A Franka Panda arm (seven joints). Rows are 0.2 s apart.
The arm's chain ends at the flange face. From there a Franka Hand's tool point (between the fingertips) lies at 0.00 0.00 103.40 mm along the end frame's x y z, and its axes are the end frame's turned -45 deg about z.
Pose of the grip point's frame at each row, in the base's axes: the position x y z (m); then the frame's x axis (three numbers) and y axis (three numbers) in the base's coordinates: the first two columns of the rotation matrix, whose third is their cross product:
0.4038 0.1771 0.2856 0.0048 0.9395 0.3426 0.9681 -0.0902 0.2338
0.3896 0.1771 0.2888 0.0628 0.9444 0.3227 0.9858 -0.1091 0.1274
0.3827 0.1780 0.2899 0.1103 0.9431 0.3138 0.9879 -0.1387 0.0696
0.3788 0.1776 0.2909 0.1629 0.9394 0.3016 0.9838 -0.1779 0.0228
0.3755 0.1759 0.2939 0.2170 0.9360 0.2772 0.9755 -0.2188 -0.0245
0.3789 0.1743 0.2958 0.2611 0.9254 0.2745 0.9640 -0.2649 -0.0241
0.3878 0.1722 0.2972 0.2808 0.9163 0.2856 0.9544 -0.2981 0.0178
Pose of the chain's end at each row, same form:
0.3779 0.1429 0.3797 0.6879 0.6005 0.4076 0.6812 -0.7281 -0.0769
0.3735 0.1450 0.3858 0.7415 0.5906 0.3183 0.6527 -0.7449 -0.1381
0.3714 0.1467 0.3878 0.7765 0.5688 0.2711 0.6206 -0.7649 -0.1727
0.3710 0.1473 0.3895 0.8108 0.5385 0.2294 0.5805 -0.7901 -0.1971
0.3716 0.1474 0.3932 0.8432 0.5071 0.1787 0.5363 -0.8166 -0.2133
0.3737 0.1463 0.3952 0.8663 0.4670 0.1771 0.4970 -0.8417 -0.2111
0.3773 0.1445 0.3963 0.8734 0.4371 0.2145 0.4763 -0.8587 -0.1894

